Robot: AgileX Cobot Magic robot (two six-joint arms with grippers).
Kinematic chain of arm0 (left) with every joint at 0, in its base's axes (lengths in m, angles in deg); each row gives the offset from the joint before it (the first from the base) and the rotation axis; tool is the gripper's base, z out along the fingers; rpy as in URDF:
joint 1: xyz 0 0 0.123 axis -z
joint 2: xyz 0 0 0 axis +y
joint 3: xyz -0.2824 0 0.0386 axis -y
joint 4: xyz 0.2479 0 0.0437 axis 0.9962 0 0.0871
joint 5: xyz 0 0 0 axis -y
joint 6: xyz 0.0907 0 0.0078 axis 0.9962 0 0.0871
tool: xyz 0 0 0 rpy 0 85 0
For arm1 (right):
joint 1: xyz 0 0 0.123 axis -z
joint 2: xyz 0 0 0 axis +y
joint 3: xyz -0.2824 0 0.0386 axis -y
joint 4: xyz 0.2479 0 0.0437 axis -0.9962 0 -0.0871
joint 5: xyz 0 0 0 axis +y
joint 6: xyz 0.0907 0 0.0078 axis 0.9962 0 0.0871
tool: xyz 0 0 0 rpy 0 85 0
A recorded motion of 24 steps. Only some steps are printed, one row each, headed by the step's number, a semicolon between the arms.
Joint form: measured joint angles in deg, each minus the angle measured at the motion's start. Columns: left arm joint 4, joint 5, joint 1, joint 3, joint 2, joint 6; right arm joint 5, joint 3, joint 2, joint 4, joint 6, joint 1.
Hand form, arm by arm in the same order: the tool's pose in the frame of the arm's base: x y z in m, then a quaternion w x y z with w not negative. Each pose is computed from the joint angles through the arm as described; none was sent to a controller.
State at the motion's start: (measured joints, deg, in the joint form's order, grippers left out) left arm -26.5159 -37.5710 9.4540 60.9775 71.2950 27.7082; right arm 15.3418 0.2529 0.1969 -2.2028 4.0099 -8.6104
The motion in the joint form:
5: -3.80 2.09 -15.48 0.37 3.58 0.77; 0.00 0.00 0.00 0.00 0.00 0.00
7: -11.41 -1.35 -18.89 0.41 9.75 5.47; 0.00 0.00 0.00 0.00 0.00 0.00
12: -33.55 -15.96 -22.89 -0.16 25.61 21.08; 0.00 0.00 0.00 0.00 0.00 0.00
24: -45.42 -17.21 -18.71 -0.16 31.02 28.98; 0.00 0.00 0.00 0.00 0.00 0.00
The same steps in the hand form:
5: 0.2825 0.0030 0.3340 0.42621 0.03887 0.89812 -0.10104; 0.0544 0.0092 0.1901 0.63514 -0.01984 0.76733 0.08611
7: 0.3011 0.0143 0.3041 0.37453 0.01221 0.91542 -0.14689; 0.0544 0.0092 0.1901 0.63514 -0.01984 0.76733 0.08611
12: 0.3315 0.0139 0.2288 0.24976 -0.00257 0.90844 -0.33518; 0.0544 0.0092 0.1901 0.63514 -0.01984 0.76733 0.08611
24: 0.3479 -0.0150 0.2094 0.25149 0.01049 0.87933 -0.40426; 0.0544 0.0092 0.1901 0.63514 -0.01984 0.76733 0.08611

